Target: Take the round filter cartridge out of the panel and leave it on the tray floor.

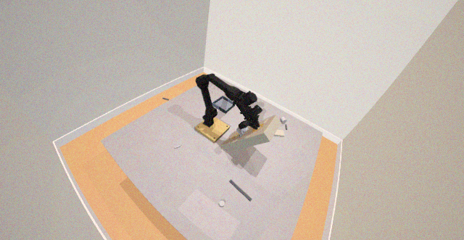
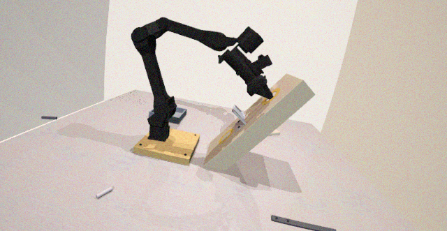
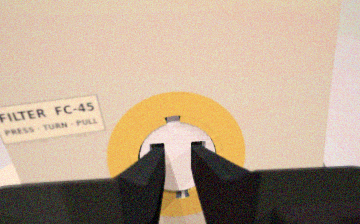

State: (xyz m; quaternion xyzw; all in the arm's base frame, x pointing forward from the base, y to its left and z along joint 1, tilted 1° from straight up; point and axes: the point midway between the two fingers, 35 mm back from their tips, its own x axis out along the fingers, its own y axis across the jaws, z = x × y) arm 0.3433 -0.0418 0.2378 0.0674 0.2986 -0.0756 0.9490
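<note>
Right now my gripper tip is 1 cm short of the filter cartridge and 1 cm above it. Also, from my gripper tip: tray (39 cm behind, 33 cm to the left, 24 cm below); service panel (4 cm behind, 1 cm to the left, 8 cm below).
</note>
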